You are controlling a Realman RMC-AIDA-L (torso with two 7-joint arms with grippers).
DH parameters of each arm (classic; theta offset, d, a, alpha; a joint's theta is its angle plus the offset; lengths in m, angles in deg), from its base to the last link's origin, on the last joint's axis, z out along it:
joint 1: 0 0.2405 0 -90
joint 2: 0 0 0 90
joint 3: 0 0.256 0 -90
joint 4: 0 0 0 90
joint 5: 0 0.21 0 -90
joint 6: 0 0 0 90
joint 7: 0 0.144 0 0
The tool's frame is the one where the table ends.
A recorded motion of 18 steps. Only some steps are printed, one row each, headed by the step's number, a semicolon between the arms.
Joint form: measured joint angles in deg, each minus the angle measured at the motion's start. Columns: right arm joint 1, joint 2, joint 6, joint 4, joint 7, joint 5, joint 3; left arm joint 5, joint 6, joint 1, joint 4, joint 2, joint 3, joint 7.
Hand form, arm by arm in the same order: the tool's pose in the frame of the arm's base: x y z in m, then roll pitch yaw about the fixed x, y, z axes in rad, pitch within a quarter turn. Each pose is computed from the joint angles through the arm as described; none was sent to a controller.
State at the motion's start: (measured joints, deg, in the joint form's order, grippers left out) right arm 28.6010 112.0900 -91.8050 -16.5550 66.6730 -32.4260 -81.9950; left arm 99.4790 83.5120 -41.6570 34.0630 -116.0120 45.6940 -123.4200
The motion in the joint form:
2: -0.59 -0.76 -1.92 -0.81 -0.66 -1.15 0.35; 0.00 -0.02 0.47 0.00 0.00 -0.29 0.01
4: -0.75 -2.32 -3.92 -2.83 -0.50 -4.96 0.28; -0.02 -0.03 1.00 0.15 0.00 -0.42 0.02
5: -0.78 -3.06 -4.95 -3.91 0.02 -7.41 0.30; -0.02 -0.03 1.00 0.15 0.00 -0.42 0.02
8: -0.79 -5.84 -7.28 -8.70 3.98 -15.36 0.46; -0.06 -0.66 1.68 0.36 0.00 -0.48 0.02
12: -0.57 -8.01 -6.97 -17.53 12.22 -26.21 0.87; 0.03 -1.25 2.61 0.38 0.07 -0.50 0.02
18: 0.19 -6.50 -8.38 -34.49 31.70 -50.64 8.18; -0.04 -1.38 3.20 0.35 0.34 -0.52 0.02
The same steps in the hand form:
2: 0.2352 0.3333 0.0411 -2.9139 1.2674 -0.3581; -0.1850 0.3950 0.0176 2.7677 -0.6268 1.1931
4: 0.2313 0.3292 0.0466 -2.9300 1.2097 -0.2934; -0.1884 0.3937 0.0184 2.7687 -0.6305 1.2011
5: 0.2293 0.3266 0.0481 -2.9703 1.1746 -0.2899; -0.1884 0.3937 0.0184 2.7687 -0.6305 1.2011
8: 0.2229 0.3211 0.0564 -3.1168 1.0470 -0.3083; -0.1934 0.3932 0.0194 2.7778 -0.6395 1.2129
12: 0.2105 0.3199 0.0589 3.0243 0.8480 -0.3339; -0.2009 0.3914 0.0200 2.7878 -0.6445 1.2298
18: 0.1909 0.3187 0.0554 2.9314 0.4834 -0.3657; -0.2059 0.3903 0.0220 2.7934 -0.6482 1.2387

